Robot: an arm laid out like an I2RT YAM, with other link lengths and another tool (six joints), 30 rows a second.
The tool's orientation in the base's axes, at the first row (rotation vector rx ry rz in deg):
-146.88 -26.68 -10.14
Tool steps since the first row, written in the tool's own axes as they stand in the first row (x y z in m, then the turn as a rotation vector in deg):
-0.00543 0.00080 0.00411 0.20 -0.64 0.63
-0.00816 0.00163 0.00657 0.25 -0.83 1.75
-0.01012 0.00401 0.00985 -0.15 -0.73 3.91
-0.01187 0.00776 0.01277 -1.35 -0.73 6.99
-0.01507 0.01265 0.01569 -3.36 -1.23 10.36
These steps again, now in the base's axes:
-0.00463 -0.00009 -0.00505 -0.02 0.90 -0.19
-0.00680 -0.00028 -0.00813 -0.01 1.65 -1.05
-0.00766 -0.00106 -0.01248 -0.27 2.57 -3.03
-0.00784 -0.00307 -0.01713 -1.29 3.82 -5.91
-0.00896 -0.00642 -0.02262 -3.23 5.38 -8.99

